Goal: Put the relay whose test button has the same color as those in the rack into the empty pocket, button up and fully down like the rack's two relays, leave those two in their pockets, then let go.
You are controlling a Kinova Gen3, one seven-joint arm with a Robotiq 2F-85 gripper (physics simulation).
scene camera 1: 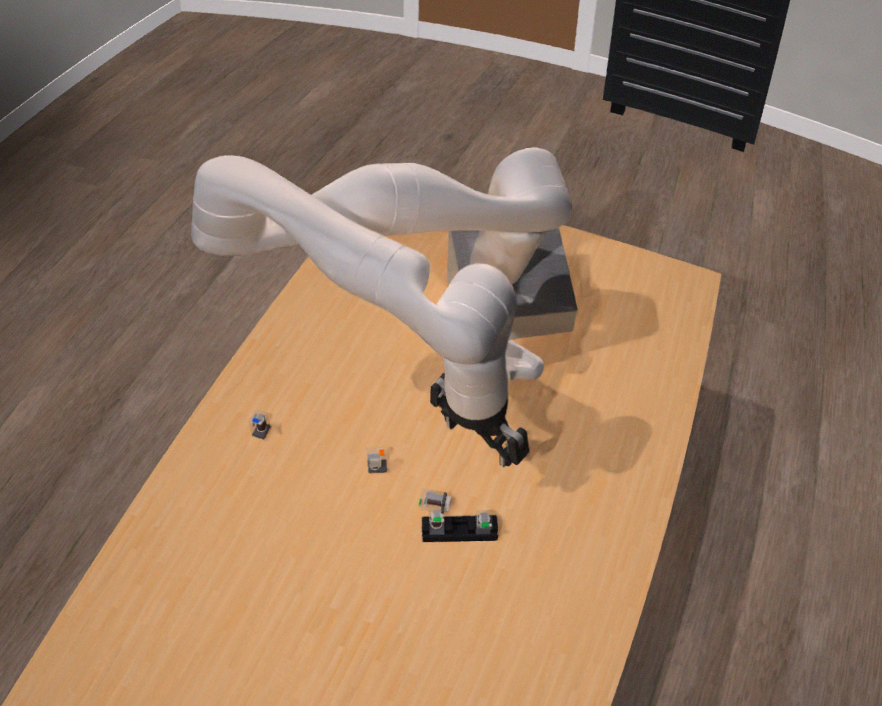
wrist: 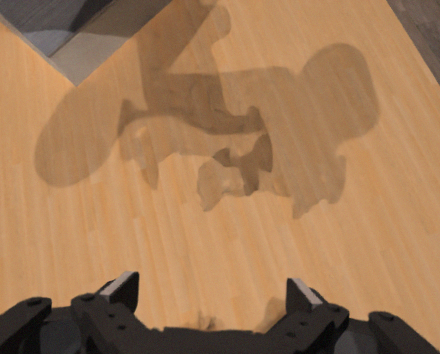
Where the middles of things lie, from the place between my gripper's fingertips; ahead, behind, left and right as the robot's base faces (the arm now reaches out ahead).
The black rack (scene camera 1: 457, 528) lies 90 mm ahead of my hand and 90 mm below it.
